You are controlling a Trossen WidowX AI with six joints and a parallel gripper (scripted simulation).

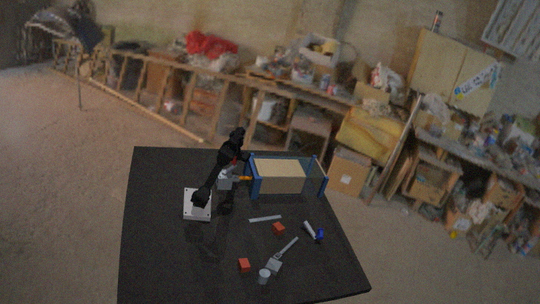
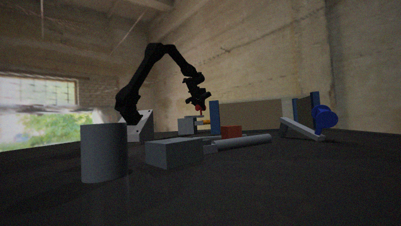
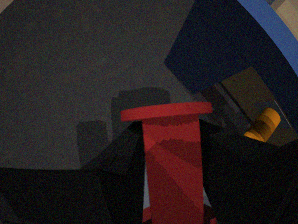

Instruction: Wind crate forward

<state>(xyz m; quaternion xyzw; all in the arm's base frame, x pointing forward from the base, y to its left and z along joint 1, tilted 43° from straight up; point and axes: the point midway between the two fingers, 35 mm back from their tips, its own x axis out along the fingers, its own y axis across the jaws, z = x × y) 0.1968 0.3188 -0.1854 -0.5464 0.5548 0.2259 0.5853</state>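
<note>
The grey winch lies 11 cm to the right of my gripper tip, 10 cm below it and 8 cm behind it. The rest, counted from my gripper tip: red knob: 2 cm to the right, 1 cm behind; grey bar: 37 cm to the right, 18 cm ahead, 13 cm below; clear-panelled cubby: 33 cm ahead, 4 cm to the right, 2 cm below.
</note>
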